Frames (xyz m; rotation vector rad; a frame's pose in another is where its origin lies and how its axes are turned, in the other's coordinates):
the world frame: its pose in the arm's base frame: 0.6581 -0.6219 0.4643 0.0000 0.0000 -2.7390
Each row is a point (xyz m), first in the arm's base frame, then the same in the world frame.
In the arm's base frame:
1: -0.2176 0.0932 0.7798
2: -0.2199 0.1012 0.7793
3: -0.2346 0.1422 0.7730
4: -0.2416 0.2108 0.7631
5: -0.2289 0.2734 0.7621
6: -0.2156 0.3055 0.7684
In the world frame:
1: 0.5255 -1.0010 0.3155
2: 0.5245 -1.0093 0.3150
3: 0.5219 -1.0528 0.3087
4: 0.5015 -1.1186 0.2988
5: 0.4653 -1.1713 0.2978
6: 0.4405 -1.1956 0.3041

